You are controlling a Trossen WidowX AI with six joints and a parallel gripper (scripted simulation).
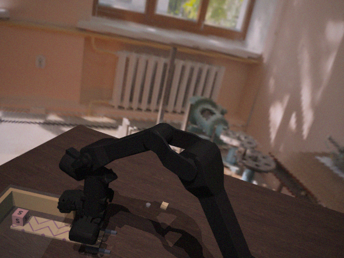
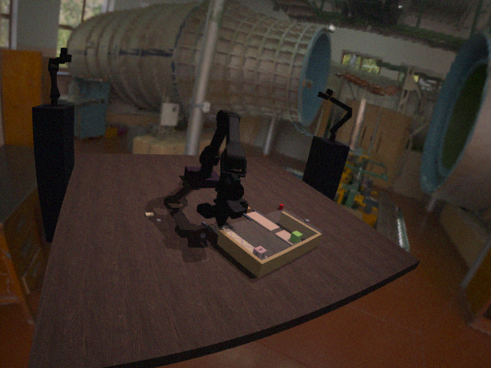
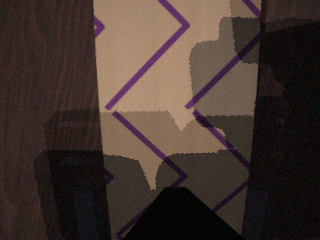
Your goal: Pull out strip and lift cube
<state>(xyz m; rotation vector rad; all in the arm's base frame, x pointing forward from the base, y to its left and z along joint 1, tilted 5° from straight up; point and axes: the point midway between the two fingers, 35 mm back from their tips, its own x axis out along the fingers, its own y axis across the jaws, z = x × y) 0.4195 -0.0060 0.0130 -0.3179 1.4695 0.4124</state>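
Right now the pink cube marked s is 17 cm ahead of my gripper tip, 9 cm to the left of it and 2 cm above it. Also, from my gripper tip: grey disc: 22 cm to the right, 4 cm behind.
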